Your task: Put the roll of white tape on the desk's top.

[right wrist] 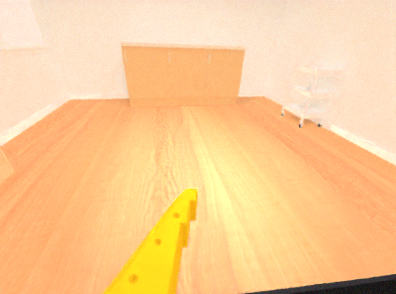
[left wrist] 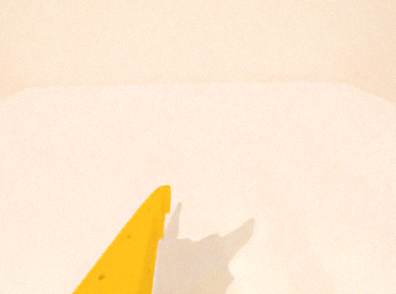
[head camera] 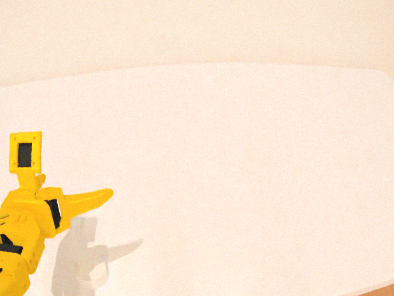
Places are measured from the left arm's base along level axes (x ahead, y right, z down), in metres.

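Pixels of known places: left hand, tool point: (left wrist: 169, 195) (head camera: 44, 177); right hand, tool point: (right wrist: 196, 200).
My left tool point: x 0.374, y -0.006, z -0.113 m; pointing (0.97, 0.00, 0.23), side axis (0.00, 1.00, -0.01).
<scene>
Behind a point stands the place of what it marks.
My left gripper (head camera: 86, 202) (left wrist: 166, 196) is raised above the white desk top (head camera: 240, 165) @(z 0.055, x 0.589, y 0.274 m) (left wrist: 240, 145) @(z 0.055, x 0.585, y 0.135 m) with nothing between its jaws. One notched jaw shows in the left wrist view, so it is fully open. Its shadow falls on the desk. In the head view a pale rounded shape, apparently the roll of white tape (head camera: 98, 272) @(z 0.030, x 0.331, y 0.043 m), lies on the desk among this shadow, below the gripper in the picture; its outline is faint. The roll does not show in either wrist view. My right gripper (right wrist: 192, 196) is open over the wooden floor, with one notched jaw in view.
A pale wall (head camera: 200, 30) @(z -0.035, x 1.068, y 0.229 m) (left wrist: 200, 40) @(z -0.101, x 1.055, y 0.077 m) stands behind the desk's far edge. The right wrist view shows the wooden floor (right wrist: 280, 210) @(z 0.775, x -0.929, y -0.378 m), a low wooden cabinet (right wrist: 185, 75) @(z 0.279, x -3.118, y 0.154 m) at the far wall and a white wheeled cart at the right. A dark edge crosses the bottom right corner.
</scene>
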